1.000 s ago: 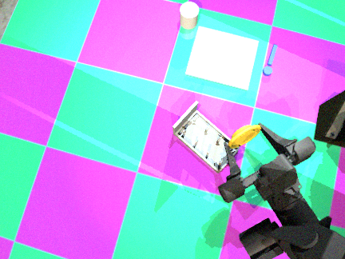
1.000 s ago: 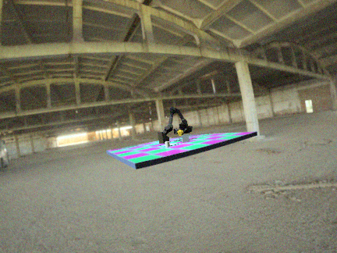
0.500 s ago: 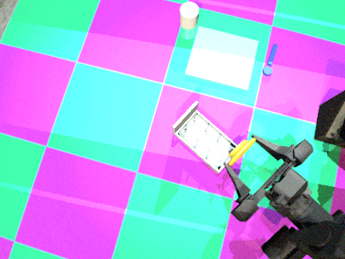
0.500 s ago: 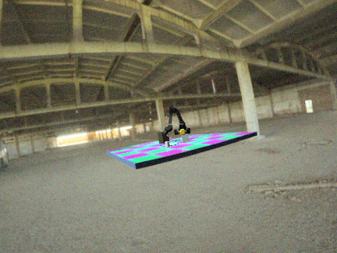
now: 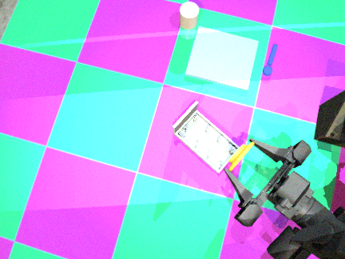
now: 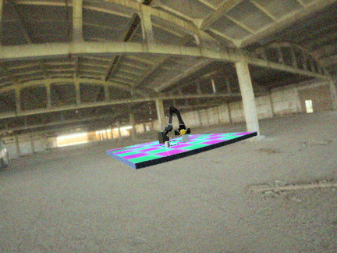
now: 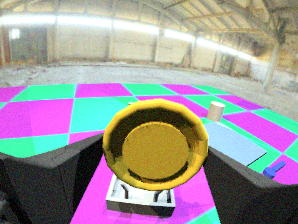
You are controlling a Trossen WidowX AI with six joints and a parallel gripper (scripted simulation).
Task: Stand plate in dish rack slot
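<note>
Right now the white dish rack is 5 cm ahead of my gripper tip, 3 cm to the right of it and 7 cm below it. Round my gripper tip: yellow plate (1 cm behind); then pale blue mat (4 cm ahead, 24 cm to the right, 9 cm below); then cream cylinder (13 cm ahead, 32 cm to the right, 7 cm below).
</note>
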